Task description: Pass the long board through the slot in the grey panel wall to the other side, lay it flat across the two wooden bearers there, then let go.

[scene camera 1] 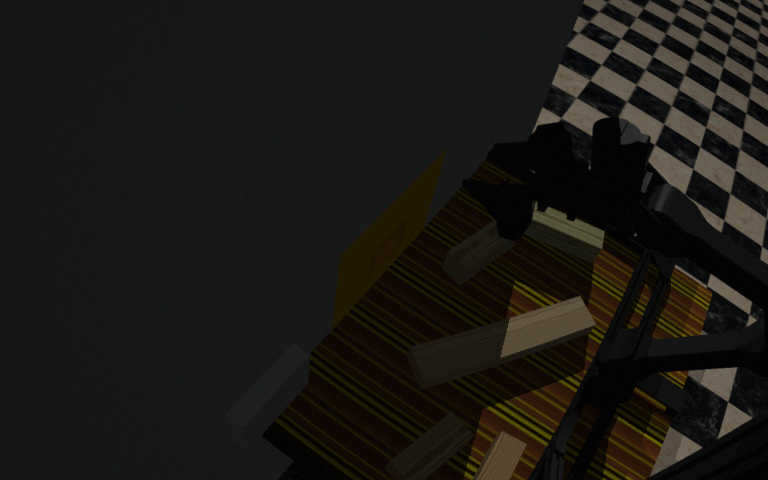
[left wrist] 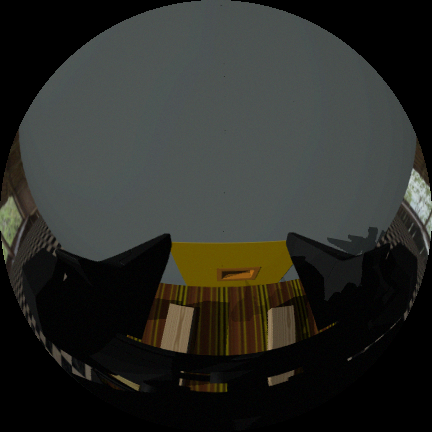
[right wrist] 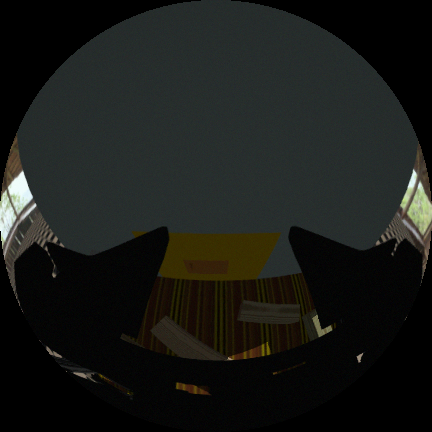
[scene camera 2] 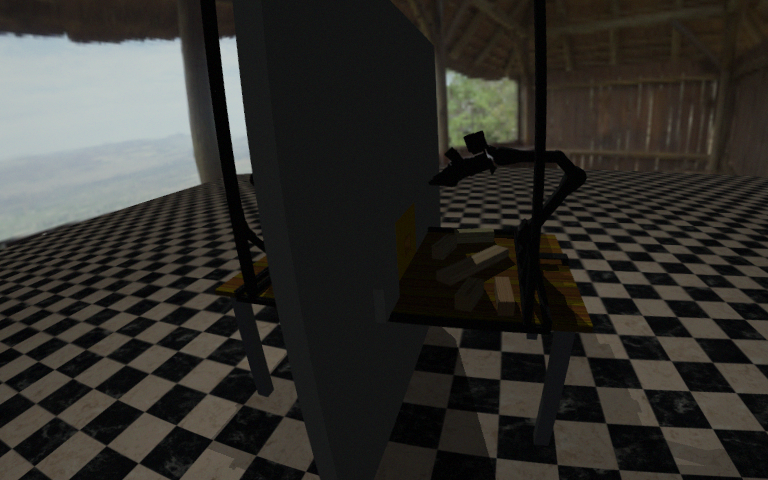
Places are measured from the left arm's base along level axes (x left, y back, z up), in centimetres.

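Pixels of known places: left gripper, fingertip midpoint: (left wrist: 230, 239); right gripper, fingertip midpoint: (scene camera 1: 479, 164) (right wrist: 230, 232) (scene camera 2: 431, 181); right arm's base at its link origin: (scene camera 1: 601, 391).
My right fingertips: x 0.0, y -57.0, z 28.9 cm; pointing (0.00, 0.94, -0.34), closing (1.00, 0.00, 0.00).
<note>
Ahead of a thing's pixels: the offset from my right fingertips to its middle. "pt": to the spot under its first point.
The long board @[dx -1.4, dy -15.6, dz -29.2 cm] (scene camera 1: 543, 328) (scene camera 2: 472, 264) (right wrist: 187, 340) lies on the striped table on the right arm's side of the grey panel wall (scene camera 1: 169, 169) (scene camera 2: 339, 169) (left wrist: 215, 125) (right wrist: 215, 125). The slot @[pt dx -2.4, dy +9.1, dz -24.5 cm] (scene camera 1: 387, 249) (left wrist: 237, 274) (right wrist: 206, 267) sits low in the wall's yellow patch. In the left wrist view, two wooden bearers, a left one @[dx +11.0, dy +33.4, dz -29.0 cm] (left wrist: 178, 327) and a right one @[dx -14.6, dy +34.9, dz -29.0 cm] (left wrist: 281, 327), lie apart, roughly parallel, beyond the wall. My right gripper (scene camera 1: 478, 166) (scene camera 2: 433, 181) (right wrist: 230, 233) is open and empty, high above the table near the wall. My left gripper (left wrist: 230, 239) is open and empty, facing the wall above the bearers.
Around the long board lie a dark block @[dx +11.8, dy -2.8, dz -28.4 cm] (scene camera 1: 475, 257), a pale greenish block @[dx +26.7, dy -13.4, dz -28.5 cm] (scene camera 1: 566, 230), a lower block @[dx -25.8, dy -15.6, dz -28.5 cm] (scene camera 1: 430, 448) and a lit block @[pt dx -21.2, dy -24.6, dz -26.4 cm] (scene camera 1: 500, 457). A grey block @[pt dx -34.8, dy +6.5, dz -20.8 cm] (scene camera 1: 269, 390) (scene camera 2: 378, 305) is at the wall beside the table edge. Dark upright posts (scene camera 2: 539, 113) flank the tables.
</note>
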